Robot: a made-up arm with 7 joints. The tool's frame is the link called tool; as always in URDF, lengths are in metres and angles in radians. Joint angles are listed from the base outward.
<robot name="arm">
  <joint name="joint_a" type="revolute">
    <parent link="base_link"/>
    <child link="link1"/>
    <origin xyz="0 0 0.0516" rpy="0 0 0"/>
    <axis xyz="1 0 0"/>
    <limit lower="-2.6" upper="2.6"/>
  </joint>
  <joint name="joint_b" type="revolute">
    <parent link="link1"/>
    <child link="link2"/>
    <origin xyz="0.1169 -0.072 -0.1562" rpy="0 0 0"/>
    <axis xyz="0 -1 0"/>
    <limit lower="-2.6" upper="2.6"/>
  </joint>
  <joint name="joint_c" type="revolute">
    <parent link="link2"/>
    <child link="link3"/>
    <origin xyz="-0.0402 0.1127 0.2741" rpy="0 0 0"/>
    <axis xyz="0 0 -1"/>
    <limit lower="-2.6" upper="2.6"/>
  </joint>
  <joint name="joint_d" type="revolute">
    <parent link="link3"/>
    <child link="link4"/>
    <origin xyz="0.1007 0.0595 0.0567" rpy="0 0 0"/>
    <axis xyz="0 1 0"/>
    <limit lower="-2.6" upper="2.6"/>
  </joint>
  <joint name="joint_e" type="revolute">
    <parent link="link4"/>
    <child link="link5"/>
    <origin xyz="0.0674 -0.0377 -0.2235" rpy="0 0 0"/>
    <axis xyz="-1 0 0"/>
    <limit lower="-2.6" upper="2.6"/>
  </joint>
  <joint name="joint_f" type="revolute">
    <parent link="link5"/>
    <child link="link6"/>
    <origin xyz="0.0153 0.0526 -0.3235" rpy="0 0 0"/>
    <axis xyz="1 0 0"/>
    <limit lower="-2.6" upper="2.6"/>
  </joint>
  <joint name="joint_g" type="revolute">
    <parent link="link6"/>
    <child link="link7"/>
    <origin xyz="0.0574 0.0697 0.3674" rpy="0 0 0"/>
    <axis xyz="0 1 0"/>
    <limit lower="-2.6" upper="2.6"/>
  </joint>
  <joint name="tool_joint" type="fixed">
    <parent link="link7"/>
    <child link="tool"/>
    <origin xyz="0.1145 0.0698 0.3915" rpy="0 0 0"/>
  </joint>
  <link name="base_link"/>
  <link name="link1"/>
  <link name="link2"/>
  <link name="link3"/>
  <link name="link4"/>
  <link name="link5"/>
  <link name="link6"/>
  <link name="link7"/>
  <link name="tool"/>
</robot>
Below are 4 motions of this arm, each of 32 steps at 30 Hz.
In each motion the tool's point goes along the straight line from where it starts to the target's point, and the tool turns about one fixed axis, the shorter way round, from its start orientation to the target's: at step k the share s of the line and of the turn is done. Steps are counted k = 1, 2, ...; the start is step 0. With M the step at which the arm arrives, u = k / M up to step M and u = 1 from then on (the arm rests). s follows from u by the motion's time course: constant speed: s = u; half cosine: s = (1 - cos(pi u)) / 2; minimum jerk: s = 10 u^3 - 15 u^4 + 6 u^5.
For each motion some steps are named. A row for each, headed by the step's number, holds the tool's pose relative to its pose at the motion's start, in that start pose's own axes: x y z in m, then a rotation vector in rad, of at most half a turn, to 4 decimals.
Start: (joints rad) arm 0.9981 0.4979 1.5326 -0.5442 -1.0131 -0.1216 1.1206
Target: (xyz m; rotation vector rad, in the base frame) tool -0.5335 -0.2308 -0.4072 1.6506 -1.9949 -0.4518
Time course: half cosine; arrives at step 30
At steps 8, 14, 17, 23, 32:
8: -0.0584 -0.0852 0.0030 0.1218 -0.0989 0.2005
14: -0.1581 -0.2306 0.0082 0.3295 -0.2678 0.5426
17: -0.2132 -0.3111 0.0110 0.4445 -0.3612 0.7319
23: -0.3077 -0.4489 0.0159 0.6414 -0.5213 1.0562
32: -0.3530 -0.5150 0.0182 0.7360 -0.5981 1.2118

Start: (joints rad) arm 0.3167 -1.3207 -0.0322 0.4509 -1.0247 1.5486 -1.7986
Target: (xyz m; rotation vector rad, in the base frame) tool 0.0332 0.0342 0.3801 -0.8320 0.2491 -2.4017
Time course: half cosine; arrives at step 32
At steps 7, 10, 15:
7: -0.0144 -0.0041 0.0117 0.0003 -0.0382 -0.0117
10: -0.0283 -0.0081 0.0230 0.0006 -0.0748 -0.0228
15: -0.0574 -0.0164 0.0467 0.0013 -0.1518 -0.0463

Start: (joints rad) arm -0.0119 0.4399 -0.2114 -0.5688 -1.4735 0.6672 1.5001
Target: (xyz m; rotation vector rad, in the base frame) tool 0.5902 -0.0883 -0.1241 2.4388 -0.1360 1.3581
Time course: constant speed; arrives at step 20
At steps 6, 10, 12, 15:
6: -0.1416 -0.0596 -0.1596 0.1147 -0.4602 0.1418
10: -0.2361 -0.0993 -0.2660 0.1912 -0.7670 0.2364
12: -0.2833 -0.1192 -0.3192 0.2295 -0.9204 0.2837
15: -0.3541 -0.1490 -0.3990 0.2868 -1.1505 0.3546

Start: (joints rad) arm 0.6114 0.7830 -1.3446 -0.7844 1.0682 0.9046 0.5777
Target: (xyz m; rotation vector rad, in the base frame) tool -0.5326 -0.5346 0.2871 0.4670 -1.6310 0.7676
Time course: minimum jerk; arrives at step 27
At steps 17, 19, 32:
17: -0.4107 -0.1536 0.1838 0.0774 -0.3731 -0.1387
19: -0.4720 -0.1765 0.2112 0.0890 -0.4288 -0.1594
32: -0.5608 -0.2097 0.2509 0.1057 -0.5094 -0.1893

